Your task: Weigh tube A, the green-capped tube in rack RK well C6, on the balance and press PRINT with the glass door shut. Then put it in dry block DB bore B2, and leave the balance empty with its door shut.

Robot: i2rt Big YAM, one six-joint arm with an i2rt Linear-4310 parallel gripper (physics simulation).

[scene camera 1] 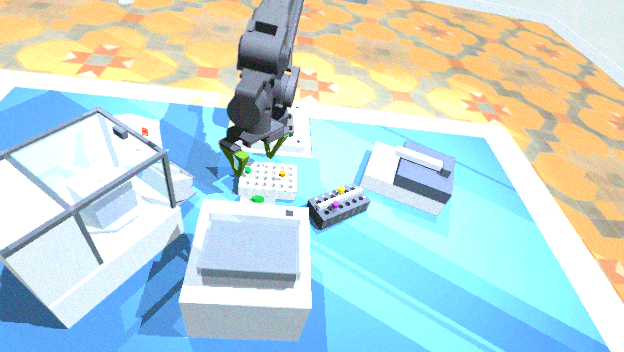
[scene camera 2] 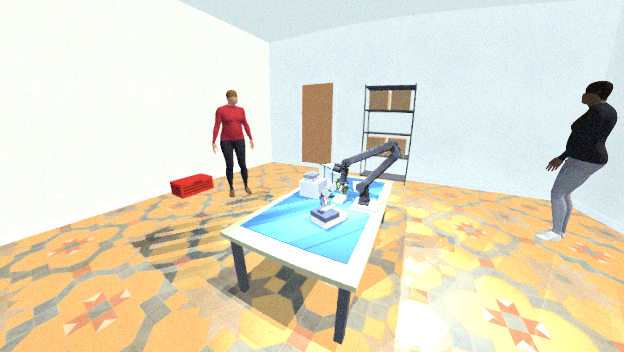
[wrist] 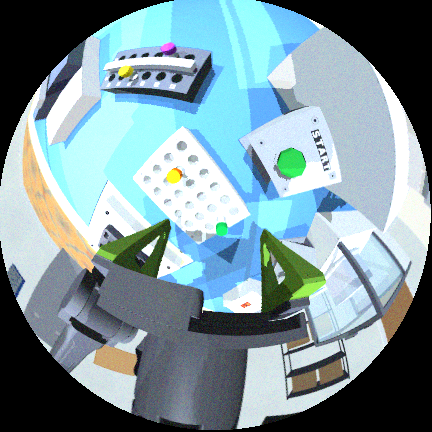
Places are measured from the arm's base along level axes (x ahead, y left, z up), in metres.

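Pixels of known places: gripper, fingertip midpoint: (scene camera 1: pixel 254 166) (scene camera 2: pixel 340 191) (wrist: pixel 214 228); arm's base, link origin: (scene camera 2: pixel 363 202).
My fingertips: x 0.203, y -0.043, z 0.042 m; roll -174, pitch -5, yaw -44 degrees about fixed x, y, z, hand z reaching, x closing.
For each thing: its top centre in the pictures, then the offset to it from my fingertips. "spot": a spot on its surface instead.
- white rack, top centre: (wrist: pixel 189 194) (scene camera 1: pixel 268 175) (scene camera 2: pixel 340 197) 0.008 m back, 0.035 m left, 0.034 m down
- green-capped tube, top centre: (wrist: pixel 221 230) (scene camera 1: pixel 247 168) 0.002 m back, 0.013 m right, 0.010 m down
- glass-walled balance, top centre: (scene camera 1: pixel 86 145) (scene camera 2: pixel 335 165) 0.131 m ahead, 0.251 m right, 0.158 m up
- orange-yellow cap, top centre: (wrist: pixel 172 176) (scene camera 1: pixel 282 172) 0.003 m ahead, 0.063 m left, 0.010 m down
- green START button, top centre: (wrist: pixel 297 164) (scene camera 1: pixel 258 196) 0.095 m ahead, 0.009 m left, 0.010 m up
- large white box, top centre: (scene camera 1: pixel 256 204) (scene camera 2: pixel 318 174) 0.207 m ahead, 0.001 m left, 0.125 m up
- grey-white device, top centre: (scene camera 1: pixel 417 153) (scene camera 2: pixel 329 206) 0.031 m back, 0.381 m left, 0.037 m up
- white piece with a red mark, surface spot: (scene camera 1: pixel 145 131) (wrist: pixel 244 304) spot: 0.115 m back, 0.251 m right, 0.017 m down
The white rack (scene camera 1: pixel 267 193) (wrist: pixel 215 175) stands in front of the arm. A green-capped tube (scene camera 1: pixel 248 170) (wrist: pixel 221 229) stands in its corner well nearest my fingers. My gripper (scene camera 1: pixel 255 165) (wrist: pixel 214 228) is open and empty, above that end of the rack, with the green cap in line between the fingertips in the wrist view. The glass-walled balance (scene camera 1: pixel 125 265) (wrist: pixel 361 272) stands left in scene camera 1; its door state and PRINT key cannot be made out. A dark block with two rows of bores (scene camera 1: pixel 342 217) (wrist: pixel 196 92), apparently the dry block, holds yellow- and purple-capped tubes.
An orange-yellow cap (scene camera 1: pixel 282 174) (wrist: pixel 174 176) stands in the rack. A green START button (scene camera 1: pixel 257 199) (wrist: pixel 291 163) sits beside the rack, behind a large white box (scene camera 1: pixel 245 317). A grey-white device (scene camera 1: pixel 425 175) stands right. A white piece with a red mark (scene camera 1: pixel 145 131) (wrist: pixel 245 304) lies behind the balance.
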